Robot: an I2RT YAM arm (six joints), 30 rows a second.
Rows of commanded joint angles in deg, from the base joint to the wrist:
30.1, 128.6, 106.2, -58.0, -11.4, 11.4
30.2, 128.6, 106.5, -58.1, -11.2, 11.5
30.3, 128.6, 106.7, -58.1, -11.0, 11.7
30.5, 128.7, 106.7, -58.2, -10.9, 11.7
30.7, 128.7, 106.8, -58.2, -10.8, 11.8
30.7, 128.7, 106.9, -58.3, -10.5, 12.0
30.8, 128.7, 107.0, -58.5, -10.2, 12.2
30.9, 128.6, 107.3, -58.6, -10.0, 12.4
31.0, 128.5, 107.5, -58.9, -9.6, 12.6
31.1, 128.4, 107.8, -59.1, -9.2, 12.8
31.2, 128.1, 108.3, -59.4, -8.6, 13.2
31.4, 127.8, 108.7, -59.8, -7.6, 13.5
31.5, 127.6, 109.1, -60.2, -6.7, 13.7
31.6, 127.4, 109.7, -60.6, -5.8, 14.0
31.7, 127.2, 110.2, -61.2, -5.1, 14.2
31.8, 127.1, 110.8, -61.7, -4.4, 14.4
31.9, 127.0, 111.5, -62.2, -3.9, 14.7
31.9, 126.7, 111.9, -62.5, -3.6, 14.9
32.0, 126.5, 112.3, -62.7, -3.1, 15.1
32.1, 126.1, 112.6, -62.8, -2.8, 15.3
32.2, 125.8, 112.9, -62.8, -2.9, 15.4
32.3, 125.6, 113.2, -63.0, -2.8, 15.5
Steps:
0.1, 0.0, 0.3, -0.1, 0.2, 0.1
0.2, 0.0, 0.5, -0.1, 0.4, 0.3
0.4, 0.1, 0.5, -0.2, 0.5, 0.3
0.6, 0.1, 0.6, -0.2, 0.6, 0.4
0.6, 0.1, 0.7, -0.3, 0.9, 0.6
0.7, 0.1, 0.8, -0.5, 1.2, 0.8
0.8, 0.0, 1.1, -0.6, 1.4, 1.0
0.9, -0.1, 1.3, -0.9, 1.8, 1.2
1.0, -0.2, 1.6, -1.1, 2.2, 1.4
1.1, -0.5, 2.1, -1.4, 2.8, 1.8
1.3, -0.8, 2.5, -1.8, 3.8, 2.1
1.4, -1.0, 2.9, -2.2, 4.7, 2.3
1.5, -1.2, 3.5, -2.6, 5.6, 2.6
1.6, -1.4, 4.0, -3.2, 6.3, 2.8
1.7, -1.5, 4.6, -3.7, 7.0, 3.0
1.8, -1.6, 5.3, -4.2, 7.5, 3.3
1.8, -1.9, 5.7, -4.5, 7.8, 3.5
1.9, -2.1, 6.1, -4.7, 8.3, 3.7
2.0, -2.5, 6.4, -4.8, 8.6, 3.9
2.1, -2.8, 6.7, -4.8, 8.5, 4.0
2.2, -3.0, 7.0, -5.0, 8.6, 4.1

